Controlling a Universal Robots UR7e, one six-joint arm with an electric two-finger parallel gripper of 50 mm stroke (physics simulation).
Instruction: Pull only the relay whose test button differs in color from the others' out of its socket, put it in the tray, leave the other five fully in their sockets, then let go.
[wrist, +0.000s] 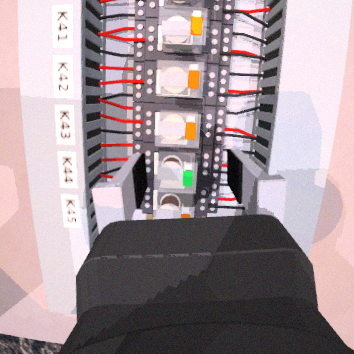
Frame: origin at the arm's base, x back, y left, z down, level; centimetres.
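Seen in the pictures: gripper, between the fingertips: (186, 167).
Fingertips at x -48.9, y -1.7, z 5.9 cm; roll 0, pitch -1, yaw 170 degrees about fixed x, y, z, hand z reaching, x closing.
Offsets run from my fingertips to a thing's middle. "pt": to the spot under its first point.
The relay with the green test button {dx +0.6, dy -0.8, dz +2.5 cm} (175, 170) sits in its socket beside the label K44. It is a clear-cased block in the lower middle of the wrist view. My gripper (186, 167) is open and empty, with one finger on the left and one on the right of this relay, apart from it. Relays with orange buttons, at K41 {dx +1.4, dy +8.3, dz +2.5 cm} (181, 30), K42 {dx +1.1, dy +5.2, dz +2.5 cm} (176, 79) and K43 {dx +0.9, dy +2.2, dz +2.5 cm} (175, 128), sit in the row above. The K45 relay {dx +0.4, dy -3.9, dz +2.5 cm} (171, 203) is partly hidden by the gripper body. The tray does not show.
Slotted grey wire ducts {dx +9.0, dy +0.7, dz +4.0 cm} (92, 92) {dx -7.5, dy +2.0, dz +4.0 cm} (270, 95) run along both sides of the socket row. Red and black wires join them to the sockets. A white label strip {pt dx +10.1, dy -0.3, dz +1.0 cm} (37, 150) runs on the left. Part of another relay or socket shows at the top edge.
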